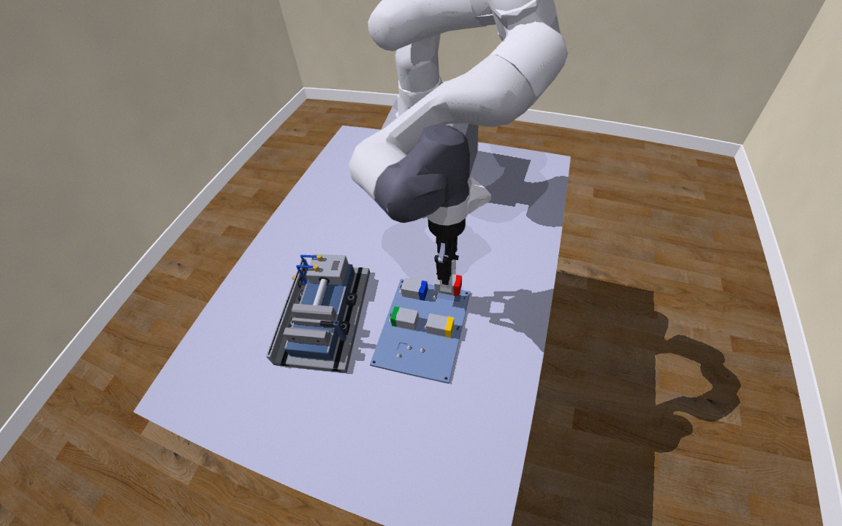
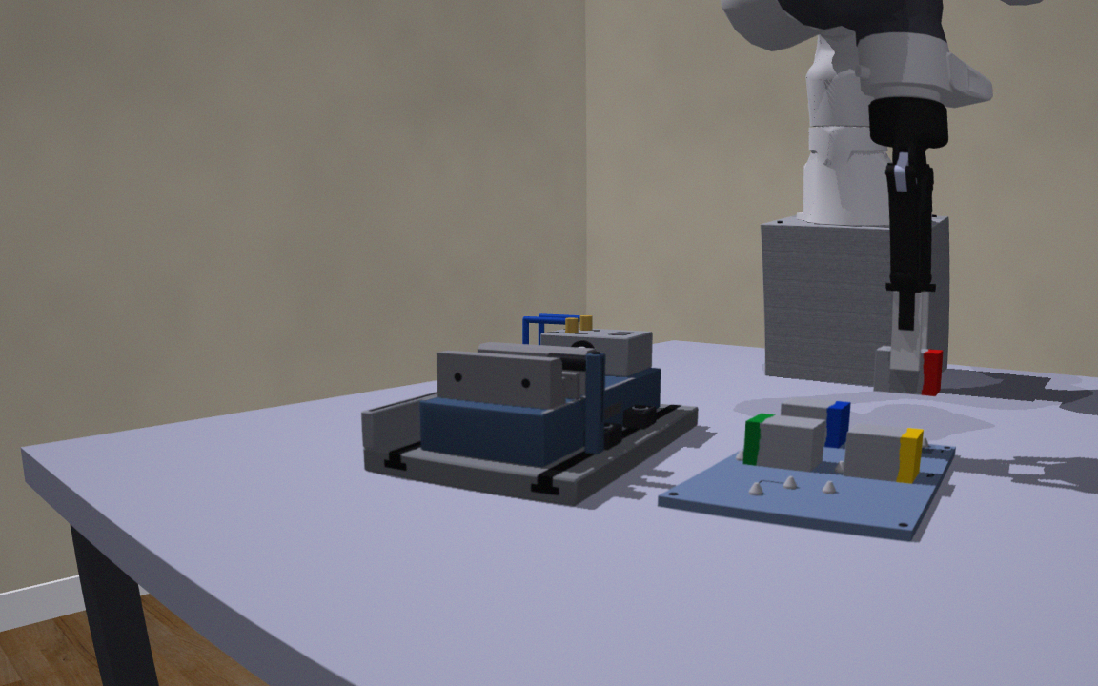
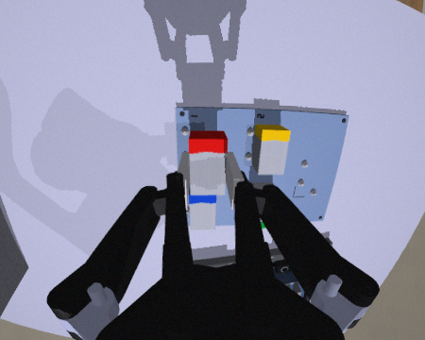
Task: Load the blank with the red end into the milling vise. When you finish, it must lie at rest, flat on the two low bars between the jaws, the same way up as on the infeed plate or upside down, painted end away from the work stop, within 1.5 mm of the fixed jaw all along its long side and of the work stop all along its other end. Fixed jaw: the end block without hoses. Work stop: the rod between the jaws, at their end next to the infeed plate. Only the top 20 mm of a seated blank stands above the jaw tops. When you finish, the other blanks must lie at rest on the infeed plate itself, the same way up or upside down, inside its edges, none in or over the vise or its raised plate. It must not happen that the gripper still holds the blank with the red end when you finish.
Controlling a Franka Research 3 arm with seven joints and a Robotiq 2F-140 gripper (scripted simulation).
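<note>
My gripper is now 90 mm short of the yellow-ended blank, 90 mm above it and 10 mm to the right of it. The rest, counted from my hand: blue infeed plate: 110 mm below, 90 mm ahead, 30 mm to the right; blue-ended blank: 90 mm to the right, 90 mm below, 10 mm ahead; red-ended blank: 40 mm below.
</note>
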